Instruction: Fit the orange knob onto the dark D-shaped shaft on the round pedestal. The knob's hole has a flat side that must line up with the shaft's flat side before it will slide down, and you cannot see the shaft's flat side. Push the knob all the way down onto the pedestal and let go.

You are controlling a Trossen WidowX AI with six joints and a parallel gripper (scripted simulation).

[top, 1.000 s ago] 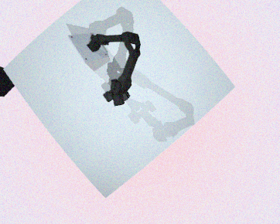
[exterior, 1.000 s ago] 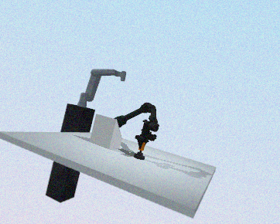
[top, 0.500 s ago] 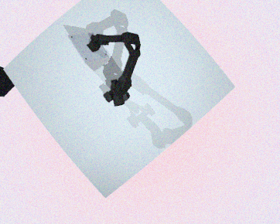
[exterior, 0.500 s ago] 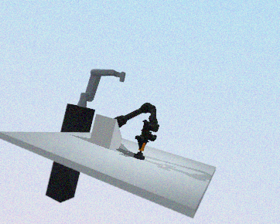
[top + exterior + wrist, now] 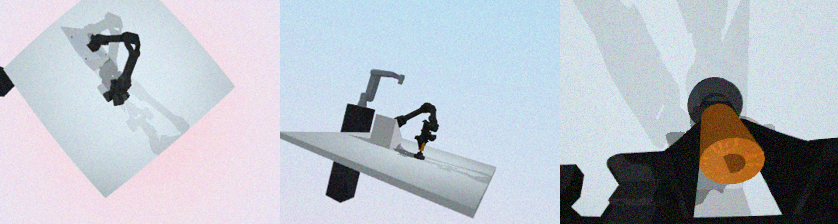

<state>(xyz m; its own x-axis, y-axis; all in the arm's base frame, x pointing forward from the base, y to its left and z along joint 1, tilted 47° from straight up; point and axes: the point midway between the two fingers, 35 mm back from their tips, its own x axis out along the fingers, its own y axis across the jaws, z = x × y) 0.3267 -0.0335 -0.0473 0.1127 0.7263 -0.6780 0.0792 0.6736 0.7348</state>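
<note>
Right now the orange knob is 20 mm above my gripper tip. From my gripper tip the other things lie so: dark round pedestal: 40 mm below.
</note>
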